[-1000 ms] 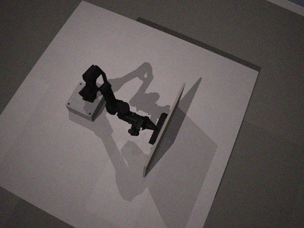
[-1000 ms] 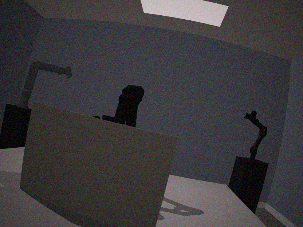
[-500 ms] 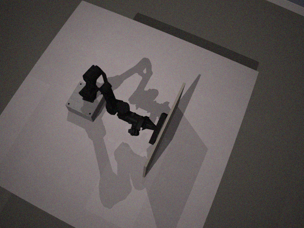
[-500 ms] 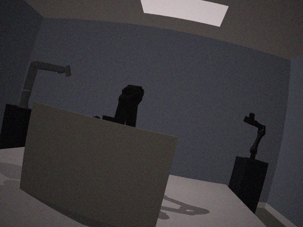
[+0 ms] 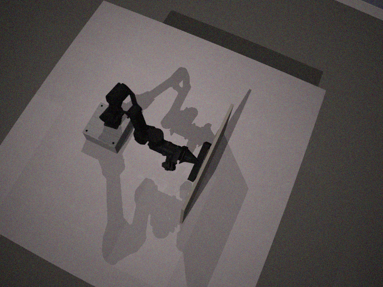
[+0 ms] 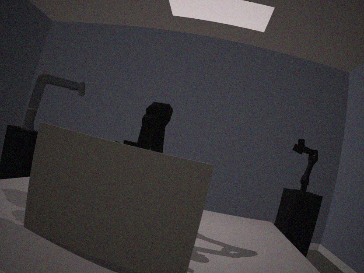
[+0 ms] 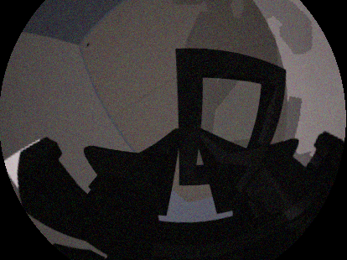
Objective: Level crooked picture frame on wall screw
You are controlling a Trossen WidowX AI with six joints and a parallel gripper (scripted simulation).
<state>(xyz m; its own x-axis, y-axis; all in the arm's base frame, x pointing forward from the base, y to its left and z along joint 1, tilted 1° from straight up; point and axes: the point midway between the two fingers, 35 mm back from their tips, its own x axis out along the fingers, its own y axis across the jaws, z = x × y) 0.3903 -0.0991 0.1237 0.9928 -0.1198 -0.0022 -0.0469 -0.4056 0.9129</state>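
The picture frame is 10 mm ahead of my gripper tip, 20 mm to the left of it and 50 mm below it. Also, from my gripper tip: beige wall panel (20 mm ahead, 20 mm to the left, 50 mm below).
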